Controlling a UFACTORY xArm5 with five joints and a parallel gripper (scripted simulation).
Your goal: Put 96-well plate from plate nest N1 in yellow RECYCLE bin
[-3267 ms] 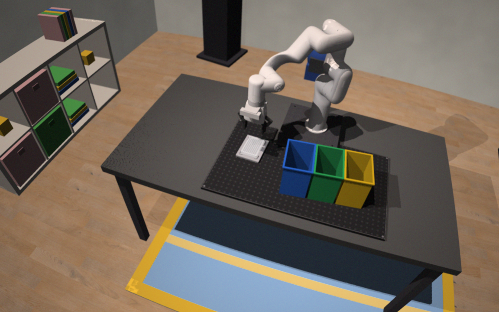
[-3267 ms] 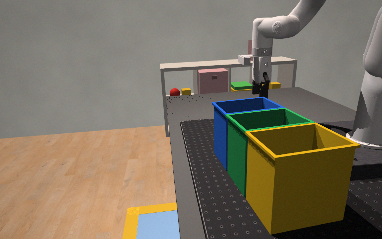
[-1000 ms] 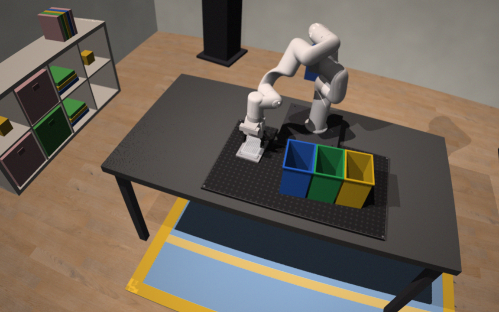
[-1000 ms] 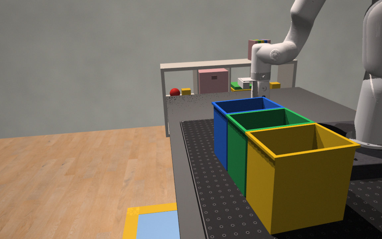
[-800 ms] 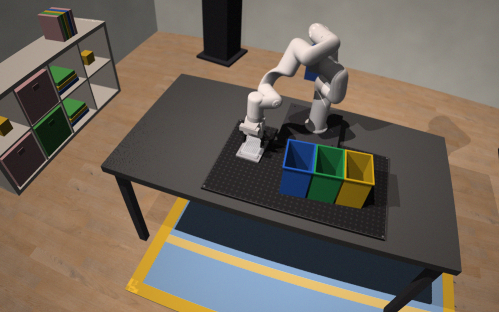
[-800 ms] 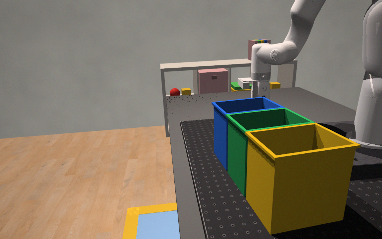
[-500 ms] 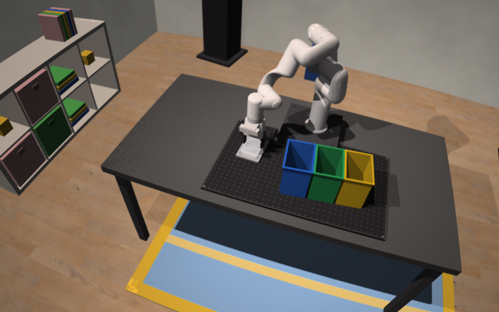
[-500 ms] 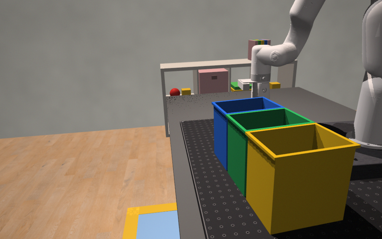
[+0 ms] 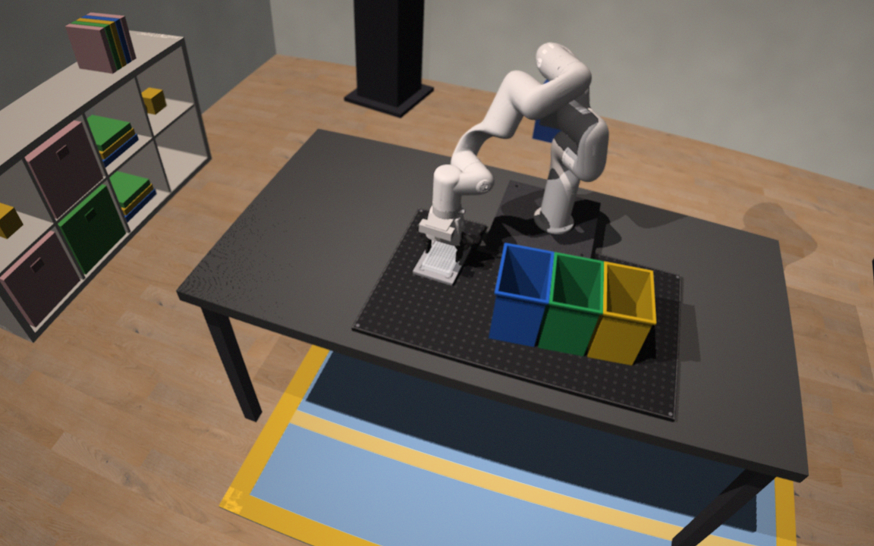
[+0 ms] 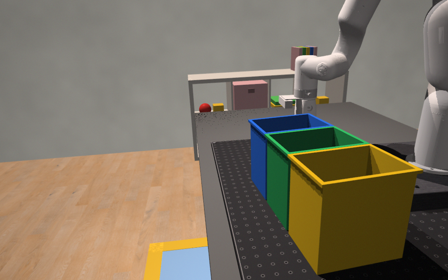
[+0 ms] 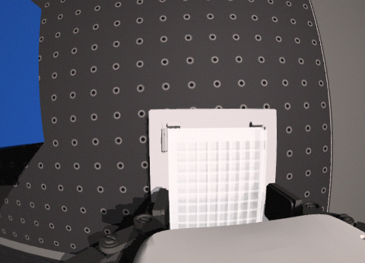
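Now: hand 2 cm above the white 96-well plate. Round my hand: blue bin 27 cm to the left, 9 cm ahead, 5 cm above; then green bin 40 cm to the left, 5 cm ahead, 5 cm above; then plate nest 3 cm below.
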